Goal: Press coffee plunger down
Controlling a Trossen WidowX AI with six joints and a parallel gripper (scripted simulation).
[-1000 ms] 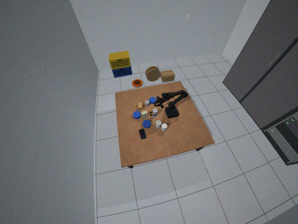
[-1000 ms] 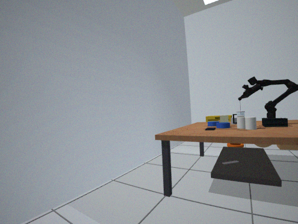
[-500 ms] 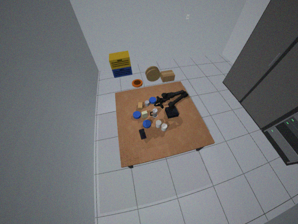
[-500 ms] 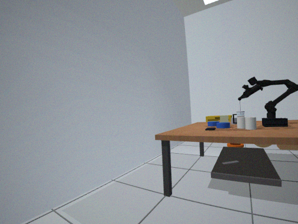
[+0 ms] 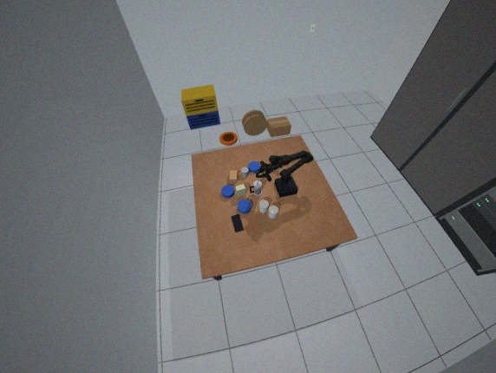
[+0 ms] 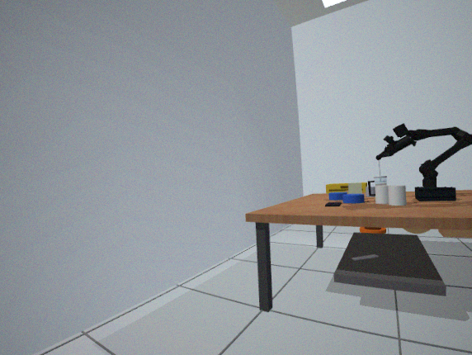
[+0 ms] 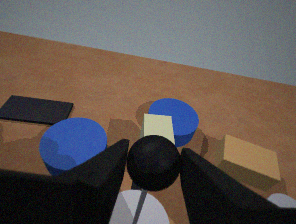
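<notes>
My gripper tip is 1 cm short of the coffee press and 13 cm above it. Round my gripper tip: black flat slab: 18 cm ahead, 30 cm to the left, 26 cm below; pale box: 14 cm ahead, 20 cm below; tan block: 21 cm ahead, 19 cm to the right, 23 cm below.
</notes>
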